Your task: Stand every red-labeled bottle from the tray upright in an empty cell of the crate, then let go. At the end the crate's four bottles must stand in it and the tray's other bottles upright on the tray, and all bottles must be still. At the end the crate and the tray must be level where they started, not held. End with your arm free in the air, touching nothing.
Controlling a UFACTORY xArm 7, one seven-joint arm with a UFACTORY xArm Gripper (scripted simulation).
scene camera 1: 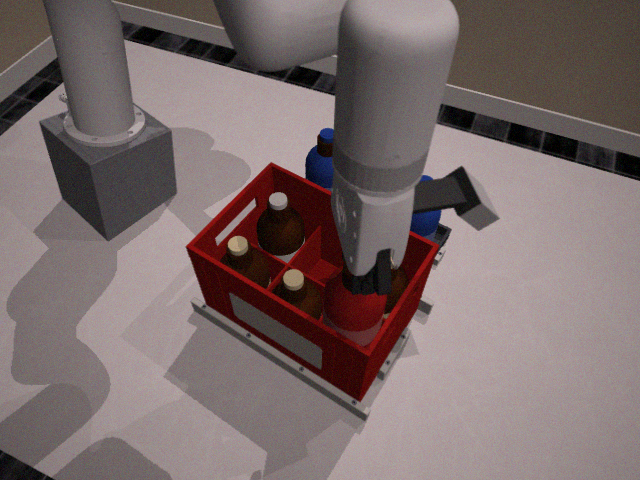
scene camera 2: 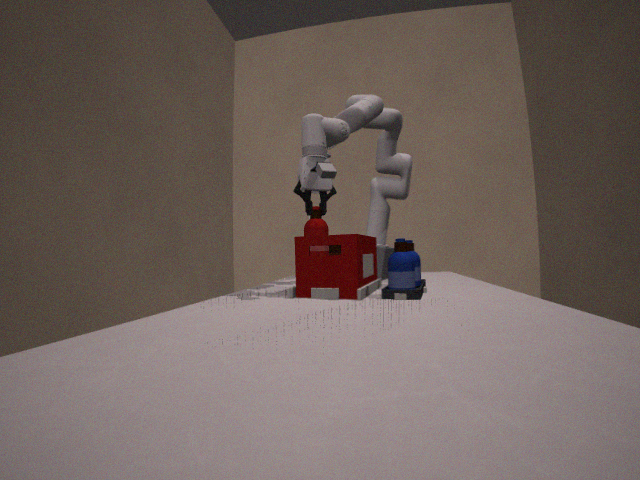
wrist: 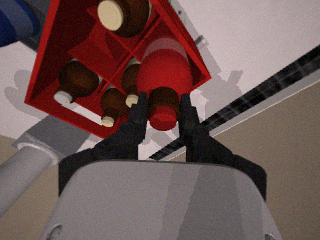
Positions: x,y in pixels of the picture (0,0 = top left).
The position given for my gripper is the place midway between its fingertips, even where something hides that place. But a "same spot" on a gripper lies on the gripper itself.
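I can see my gripper in the wrist view (163,103), and scene camera 1 and scene camera 2 show it as well. On my gripper (scene camera 1: 379,277) and (scene camera 2: 296,185) are the same spot. There is a red crate too, which I see in scene camera 1 (348,366), in scene camera 2 and in the wrist view. On the red crate (wrist: 64,37) and (scene camera 2: 367,249) are the same spot.
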